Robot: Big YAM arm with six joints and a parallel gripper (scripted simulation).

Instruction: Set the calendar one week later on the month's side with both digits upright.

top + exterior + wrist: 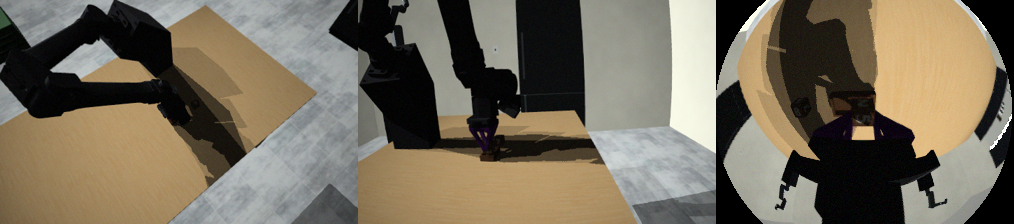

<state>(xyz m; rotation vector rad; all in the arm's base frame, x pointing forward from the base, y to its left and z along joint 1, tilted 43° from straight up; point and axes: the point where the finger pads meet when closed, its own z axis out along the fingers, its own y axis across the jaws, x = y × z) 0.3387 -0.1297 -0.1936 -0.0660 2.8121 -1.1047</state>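
The brown tray lies 20 mm to the left of my hand and 30 mm below it.
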